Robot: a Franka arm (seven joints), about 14 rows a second.
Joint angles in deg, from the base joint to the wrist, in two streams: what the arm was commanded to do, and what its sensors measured. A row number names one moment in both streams.
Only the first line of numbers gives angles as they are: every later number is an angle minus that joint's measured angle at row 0.
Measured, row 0: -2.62, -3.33, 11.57, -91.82, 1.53, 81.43, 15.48
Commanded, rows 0 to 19: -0.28, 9.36, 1.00, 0.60, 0.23, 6.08, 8.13; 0.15, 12.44, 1.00, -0.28, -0.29, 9.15, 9.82; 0.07, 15.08, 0.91, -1.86, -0.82, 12.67, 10.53; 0.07, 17.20, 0.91, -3.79, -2.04, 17.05, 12.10; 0.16, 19.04, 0.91, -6.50, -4.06, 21.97, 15.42; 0.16, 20.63, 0.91, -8.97, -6.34, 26.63, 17.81; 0.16, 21.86, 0.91, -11.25, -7.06, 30.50, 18.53; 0.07, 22.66, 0.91, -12.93, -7.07, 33.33, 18.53; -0.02, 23.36, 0.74, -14.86, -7.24, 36.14, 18.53; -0.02, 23.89, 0.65, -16.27, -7.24, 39.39, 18.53; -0.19, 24.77, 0.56, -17.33, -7.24, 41.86, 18.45; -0.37, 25.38, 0.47, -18.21, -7.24, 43.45, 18.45; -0.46, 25.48, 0.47, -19.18, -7.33, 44.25, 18.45; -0.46, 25.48, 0.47, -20.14, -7.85, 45.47, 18.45; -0.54, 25.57, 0.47, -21.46, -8.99, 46.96, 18.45; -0.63, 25.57, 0.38, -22.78, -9.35, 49.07, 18.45; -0.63, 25.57, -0.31, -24.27, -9.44, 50.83, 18.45; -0.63, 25.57, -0.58, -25.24, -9.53, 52.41, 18.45; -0.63, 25.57, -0.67, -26.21, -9.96, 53.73, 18.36; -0.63, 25.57, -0.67, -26.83, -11.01, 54.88, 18.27
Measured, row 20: -0.12, 26.55, -0.86, -24.09, -9.00, 51.75, 17.31
